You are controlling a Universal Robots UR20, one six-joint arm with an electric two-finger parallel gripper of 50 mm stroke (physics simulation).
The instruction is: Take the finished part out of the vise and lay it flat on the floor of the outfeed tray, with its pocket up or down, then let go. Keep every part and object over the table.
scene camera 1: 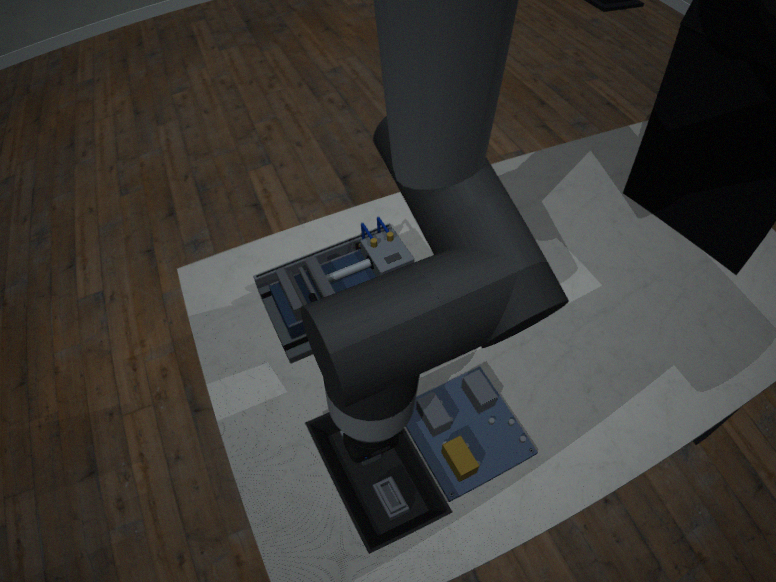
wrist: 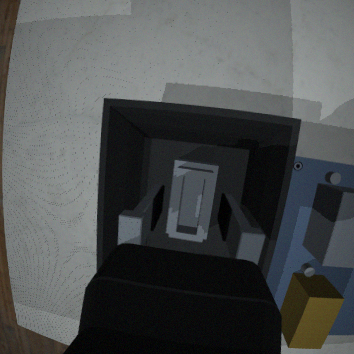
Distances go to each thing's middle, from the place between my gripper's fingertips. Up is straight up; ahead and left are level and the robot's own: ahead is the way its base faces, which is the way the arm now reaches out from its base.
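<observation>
The yellow block (scene camera 1: 463,464) is 90 mm to the left of my hand, 130 mm behind it and 10 mm below it.
</observation>
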